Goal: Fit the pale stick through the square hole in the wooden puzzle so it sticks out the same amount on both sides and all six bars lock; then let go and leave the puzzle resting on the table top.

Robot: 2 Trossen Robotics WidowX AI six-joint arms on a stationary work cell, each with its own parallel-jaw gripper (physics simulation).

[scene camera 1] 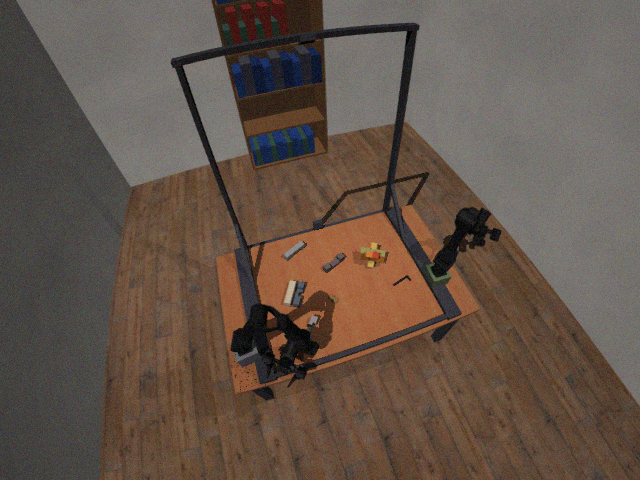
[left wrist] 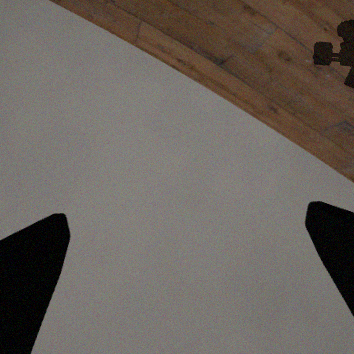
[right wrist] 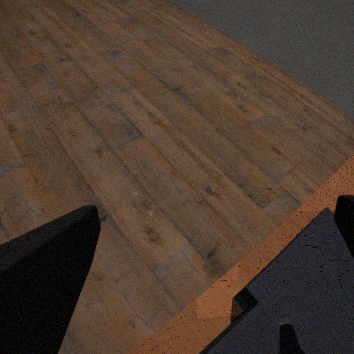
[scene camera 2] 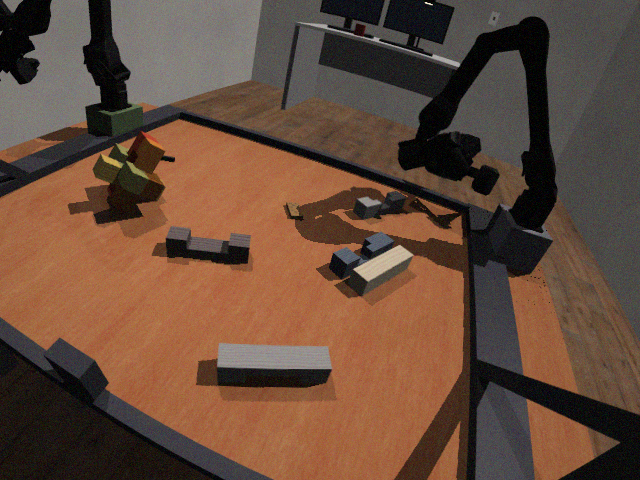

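The wooden puzzle, a cluster of yellow, green and orange-red bars, sits tilted on the table top; its square hole cannot be made out. A pale cream stick lies flat against a blue-grey notched bar, apart from the puzzle. A light grey stick lies separately. My left gripper is open and empty, outside the table edge and facing the wall and floor. My right gripper is open and empty, above the near-left table corner in scene camera 1.
A dark grey notched bar lies between sticks and puzzle. A small grey notched piece, a tan piece and a black bent rod also lie there. A dark frame rises from the table.
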